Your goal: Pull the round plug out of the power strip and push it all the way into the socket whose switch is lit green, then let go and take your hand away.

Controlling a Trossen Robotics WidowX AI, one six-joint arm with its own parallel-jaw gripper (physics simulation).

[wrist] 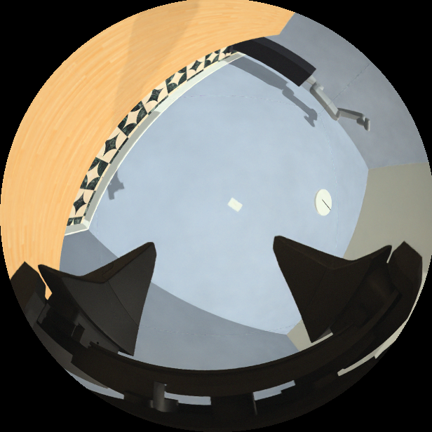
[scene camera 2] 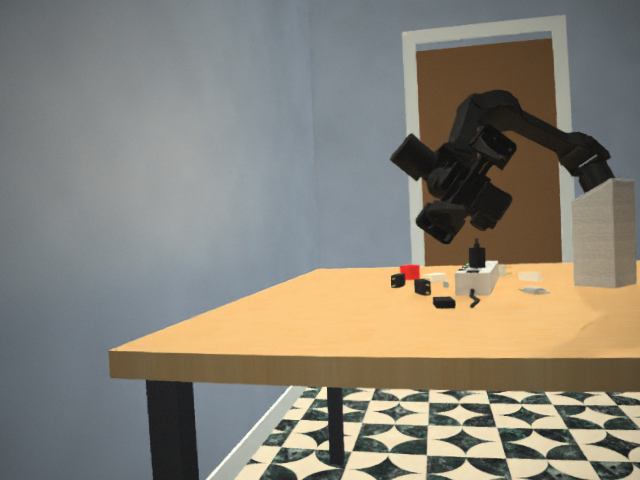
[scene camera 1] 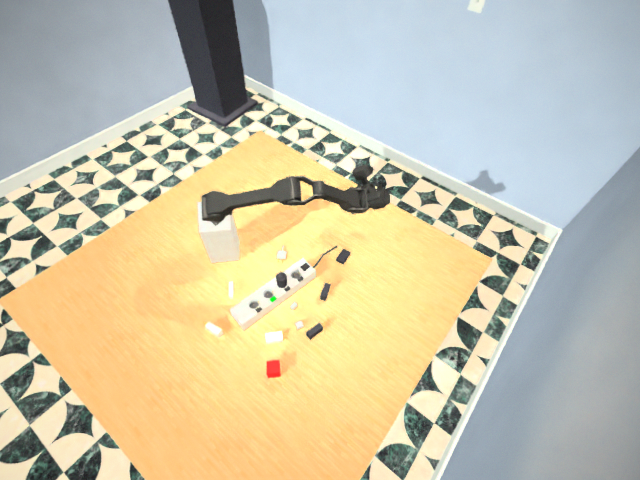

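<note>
The black round plug stands upright in a socket of the white power strip. The green-lit switch is beside the neighbouring socket, which has no plug in it. My gripper is open, its two dark fingers wide apart with nothing between them. It is up in the air, away from the plug, and points towards the blue wall in the wrist view. The plug and the strip do not show in the wrist view.
Black blocks and a red cube lie around the strip. White pieces lie on both sides. A short black cable leaves one end. The arm stands on a pale pedestal.
</note>
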